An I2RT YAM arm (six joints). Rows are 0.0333 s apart.
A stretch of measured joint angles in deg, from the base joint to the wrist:
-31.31 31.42 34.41 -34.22 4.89 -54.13
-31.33 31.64 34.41 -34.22 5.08 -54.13
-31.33 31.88 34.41 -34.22 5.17 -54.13
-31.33 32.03 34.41 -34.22 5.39 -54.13
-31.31 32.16 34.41 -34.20 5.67 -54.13
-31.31 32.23 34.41 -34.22 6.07 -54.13
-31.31 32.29 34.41 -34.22 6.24 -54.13
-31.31 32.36 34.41 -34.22 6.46 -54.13
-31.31 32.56 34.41 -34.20 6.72 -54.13
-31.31 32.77 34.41 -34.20 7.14 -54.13
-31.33 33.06 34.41 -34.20 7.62 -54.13
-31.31 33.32 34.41 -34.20 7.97 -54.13
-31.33 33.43 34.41 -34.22 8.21 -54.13
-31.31 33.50 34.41 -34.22 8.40 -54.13
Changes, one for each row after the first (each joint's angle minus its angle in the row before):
-0.02 0.22 0.00 0.00 0.19 0.00
0.00 0.24 0.00 0.00 0.09 0.00
0.00 0.15 0.00 0.00 0.22 0.00
0.02 0.13 0.00 0.02 0.28 0.00
0.00 0.07 0.00 -0.02 0.40 0.00
0.00 0.06 0.00 0.00 0.17 0.00
0.00 0.07 0.00 0.00 0.22 0.00
0.00 0.20 0.00 0.02 0.26 0.00
0.00 0.21 0.00 0.00 0.42 0.00
-0.02 0.29 0.00 0.00 0.48 0.00
0.02 0.26 0.00 0.00 0.35 0.00
-0.02 0.11 0.00 -0.02 0.24 0.00
0.02 0.07 0.00 0.00 0.19 0.00

